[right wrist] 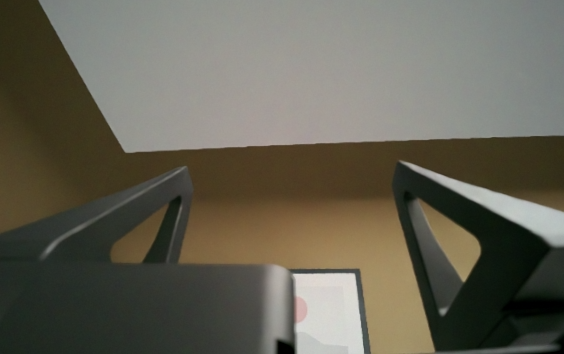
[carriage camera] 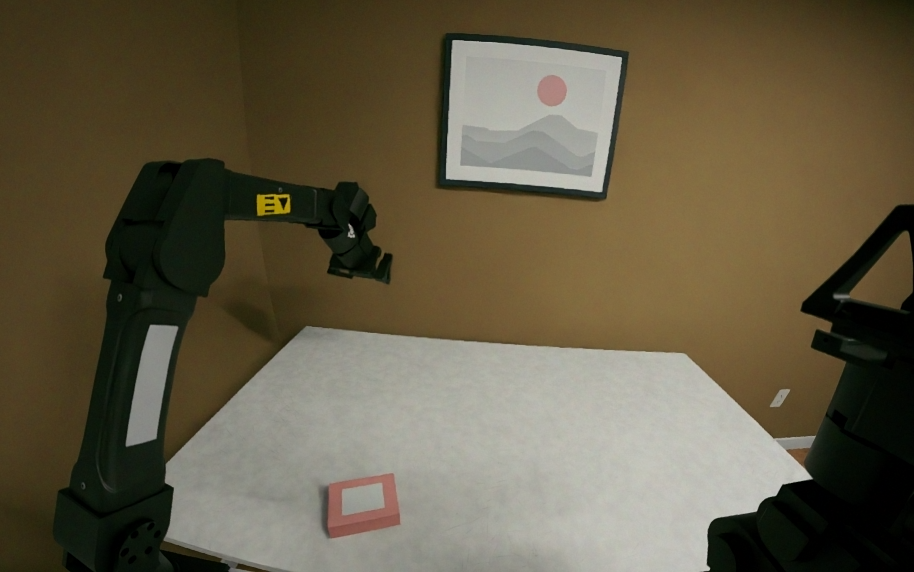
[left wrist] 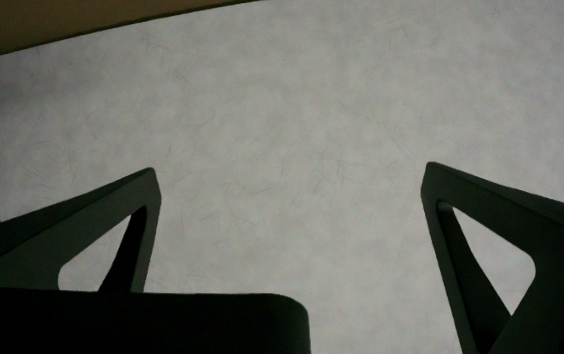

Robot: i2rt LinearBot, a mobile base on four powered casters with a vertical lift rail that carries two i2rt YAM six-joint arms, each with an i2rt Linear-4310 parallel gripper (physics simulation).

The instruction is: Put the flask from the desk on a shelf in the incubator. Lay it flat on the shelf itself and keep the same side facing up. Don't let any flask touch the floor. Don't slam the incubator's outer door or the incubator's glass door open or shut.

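Frame: origin at the left arm's base, x ahead, y left, z up, level; centimetres.
Seen in the pictures: left gripper, fingertip midpoint: (carriage camera: 370,279) (left wrist: 291,180); right gripper, fingertip midpoint: (right wrist: 291,175).
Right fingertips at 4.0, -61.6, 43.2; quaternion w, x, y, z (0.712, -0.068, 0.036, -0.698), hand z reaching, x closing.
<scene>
A point is followed by its place in that frame, as x, y, z.
A flat pink-red block (carriage camera: 363,522) @[17.9, -17.9, -13.9] with a pale rectangle on its top lies on the white desk (carriage camera: 539,431) @[43.0, -55.2, -17.4] (left wrist: 290,100) @[70.7, -15.3, -17.3], near its front edge, in the carriage camera. No neck or cap can be made out, so I cannot tell whether it is the flask. My left gripper (carriage camera: 361,274) @[56.6, -11.6, 16.3] (left wrist: 291,180) @[56.6, -11.6, 16.3] is open and empty, above the far left part of the desk, apart from the block. My right gripper (right wrist: 291,175) @[4.0, -61.6, 43.2] is open and empty; it partly shows at the right edge of the carriage camera. The incubator does not show.
A brown wall (carriage camera: 337,101) @[91.3, 8.2, 62.8] stands behind the desk, with a framed mountain picture (carriage camera: 532,151) @[87.0, -54.0, 49.7] (right wrist: 325,320) @[86.5, -67.9, 64.6] on it. A side wall (carriage camera: 121,80) @[52.6, 43.5, 61.5] stands at the left. A wall outlet (carriage camera: 779,397) @[83.7, -205.0, -48.5] is low at the right. A pale flat surface (right wrist: 310,75) @[51.0, -64.6, 154.4] fills the top of the right wrist view.
</scene>
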